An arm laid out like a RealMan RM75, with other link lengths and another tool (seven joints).
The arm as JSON. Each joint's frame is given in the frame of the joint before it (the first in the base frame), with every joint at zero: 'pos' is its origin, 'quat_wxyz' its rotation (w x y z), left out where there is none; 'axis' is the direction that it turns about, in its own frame. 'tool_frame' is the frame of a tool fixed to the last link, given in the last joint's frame.
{
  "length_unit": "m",
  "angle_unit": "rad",
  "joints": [
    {
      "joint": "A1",
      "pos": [
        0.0,
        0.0,
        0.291
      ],
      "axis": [
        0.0,
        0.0,
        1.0
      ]
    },
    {
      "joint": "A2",
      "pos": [
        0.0,
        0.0,
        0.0
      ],
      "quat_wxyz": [
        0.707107,
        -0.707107,
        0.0,
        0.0
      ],
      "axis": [
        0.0,
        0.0,
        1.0
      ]
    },
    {
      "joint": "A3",
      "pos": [
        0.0,
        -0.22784,
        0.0
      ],
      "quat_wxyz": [
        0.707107,
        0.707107,
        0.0,
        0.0
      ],
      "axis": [
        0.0,
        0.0,
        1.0
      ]
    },
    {
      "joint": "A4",
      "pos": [
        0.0,
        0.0,
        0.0
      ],
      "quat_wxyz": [
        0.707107,
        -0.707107,
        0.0,
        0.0
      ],
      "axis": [
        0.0,
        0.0,
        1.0
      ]
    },
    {
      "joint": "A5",
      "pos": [
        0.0,
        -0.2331,
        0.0
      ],
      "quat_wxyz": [
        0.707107,
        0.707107,
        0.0,
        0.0
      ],
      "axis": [
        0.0,
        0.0,
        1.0
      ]
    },
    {
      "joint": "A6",
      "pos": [
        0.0,
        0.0,
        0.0
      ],
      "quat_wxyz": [
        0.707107,
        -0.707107,
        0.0,
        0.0
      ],
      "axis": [
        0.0,
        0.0,
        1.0
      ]
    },
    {
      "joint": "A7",
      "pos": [
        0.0,
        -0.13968,
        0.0
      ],
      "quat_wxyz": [
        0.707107,
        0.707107,
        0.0,
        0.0
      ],
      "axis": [
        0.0,
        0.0,
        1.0
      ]
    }
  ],
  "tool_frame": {
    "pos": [
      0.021,
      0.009,
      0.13
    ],
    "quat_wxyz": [
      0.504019,
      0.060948,
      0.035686,
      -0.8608
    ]
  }
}
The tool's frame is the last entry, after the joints.
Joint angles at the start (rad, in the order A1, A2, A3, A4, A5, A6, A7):
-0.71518 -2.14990 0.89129 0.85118 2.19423 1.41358 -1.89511
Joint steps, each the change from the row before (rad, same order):
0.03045 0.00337 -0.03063 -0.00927 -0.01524 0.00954 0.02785
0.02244 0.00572 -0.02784 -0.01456 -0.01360 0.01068 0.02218
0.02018 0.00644 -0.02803 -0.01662 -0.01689 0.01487 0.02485
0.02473 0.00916 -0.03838 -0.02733 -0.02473 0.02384 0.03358
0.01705 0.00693 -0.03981 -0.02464 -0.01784 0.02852 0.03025
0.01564 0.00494 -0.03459 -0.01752 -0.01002 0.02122 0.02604
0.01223 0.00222 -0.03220 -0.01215 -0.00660 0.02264 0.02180
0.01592 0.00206 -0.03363 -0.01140 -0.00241 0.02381 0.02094
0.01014 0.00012 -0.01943 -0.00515 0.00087 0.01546 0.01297
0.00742 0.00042 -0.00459 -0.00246 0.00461 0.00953 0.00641
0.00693 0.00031 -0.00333 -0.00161 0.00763 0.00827 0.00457
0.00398 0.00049 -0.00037 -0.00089 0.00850 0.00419 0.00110
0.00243 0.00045 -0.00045 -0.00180 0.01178 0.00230 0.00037
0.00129 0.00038 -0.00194 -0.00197 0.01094 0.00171 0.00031
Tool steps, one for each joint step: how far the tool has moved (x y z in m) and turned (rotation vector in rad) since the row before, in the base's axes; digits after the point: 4 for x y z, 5 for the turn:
-0.0113 -0.0019 0.0061 0.01530 -0.02608 0.02367
-0.0095 -0.0021 0.0052 0.01020 -0.02402 0.02213
-0.0076 -0.0028 0.0054 0.00887 -0.02789 0.01670
-0.0085 -0.0048 0.0070 0.00983 -0.04267 0.02066
-0.0050 -0.0049 0.0066 0.00741 -0.04147 0.01229
-0.0053 -0.0037 0.0058 0.01131 -0.02959 0.01023
-0.0030 -0.0037 0.0052 0.00941 -0.02753 0.00522
-0.0049 -0.0048 0.0051 0.00896 -0.02546 0.00906
-0.0029 -0.0036 0.0025 0.00406 -0.01362 0.00374
-0.0026 -0.0038 -0.0003 -0.00512 -0.00180 0.00093
-0.0030 -0.0039 -0.0008 -0.00717 0.00139 0.00183
-0.0025 -0.0028 -0.0013 -0.00782 0.00469 0.00216
-0.0029 -0.0026 -0.0019 -0.00940 0.00734 0.00292
-0.0024 -0.0020 -0.0015 -0.00756 0.00612 0.00291

